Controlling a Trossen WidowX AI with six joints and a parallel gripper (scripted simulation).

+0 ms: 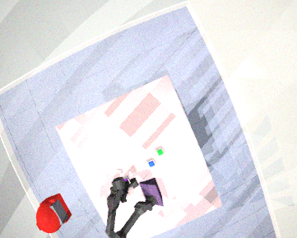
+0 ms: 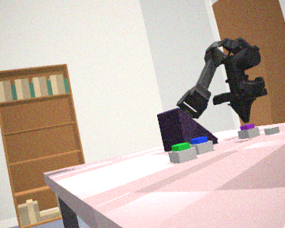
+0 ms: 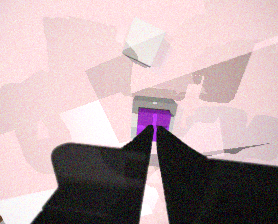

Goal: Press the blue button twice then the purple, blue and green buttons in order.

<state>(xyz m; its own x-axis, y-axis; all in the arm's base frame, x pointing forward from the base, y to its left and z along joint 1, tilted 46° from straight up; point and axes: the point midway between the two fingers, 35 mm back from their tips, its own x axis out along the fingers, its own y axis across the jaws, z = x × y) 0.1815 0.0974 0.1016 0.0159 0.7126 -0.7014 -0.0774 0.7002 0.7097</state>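
My gripper tip is 1 cm above the purple button. Round my gripper tip: green button (11 cm ahead, 30 cm to the right, 1 cm below); blue button (6 cm ahead, 21 cm to the right, 1 cm below); small grey block (7 cm ahead, 2 cm to the left, 4 cm below).
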